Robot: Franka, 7 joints.
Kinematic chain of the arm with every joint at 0, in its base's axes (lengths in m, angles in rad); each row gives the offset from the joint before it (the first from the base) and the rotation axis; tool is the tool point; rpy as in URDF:
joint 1: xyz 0 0 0.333 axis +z
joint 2: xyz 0 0 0 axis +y
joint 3: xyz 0 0 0.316 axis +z
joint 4: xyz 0.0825 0 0 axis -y
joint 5: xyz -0.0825 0 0.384 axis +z
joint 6: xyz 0 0 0 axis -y
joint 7: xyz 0.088 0 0 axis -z
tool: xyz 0 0 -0.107 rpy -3.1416 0 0
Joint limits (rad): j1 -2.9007..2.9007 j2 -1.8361..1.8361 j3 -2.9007..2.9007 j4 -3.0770..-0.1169 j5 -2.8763..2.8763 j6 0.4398..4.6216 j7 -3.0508..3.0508
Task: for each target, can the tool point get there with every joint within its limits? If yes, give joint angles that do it. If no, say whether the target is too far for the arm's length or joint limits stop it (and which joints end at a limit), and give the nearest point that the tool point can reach.
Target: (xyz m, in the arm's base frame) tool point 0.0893 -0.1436 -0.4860
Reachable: no: joint limits stop it (at a limit: joint 2) | nearest point 0.1015 -0.1633 -0.3529 | short by 0.135 m
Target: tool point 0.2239 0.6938 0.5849
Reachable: yes | joints 0.7132 0.8015 0.7381 -1.0078 -1.7012 3.3793 0.7171
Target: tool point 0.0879 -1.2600 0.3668
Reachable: no: too far | nearest point 0.0597 -0.8555 0.3559 | short by 0.406 m
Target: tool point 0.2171 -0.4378 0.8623
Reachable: yes | joints 0.6086 -0.7806 -0.8481 -1.6087 1.0335 3.1761 -0.6830
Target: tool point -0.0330 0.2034 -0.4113
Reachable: no: joint limits stop it (at a limit: joint 2) | nearest point -0.0342 0.2106 -0.3561 | short by 0.056 m
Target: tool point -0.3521 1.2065 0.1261
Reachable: no: too far | nearest point -0.2371 0.8126 0.1936 | short by 0.416 m
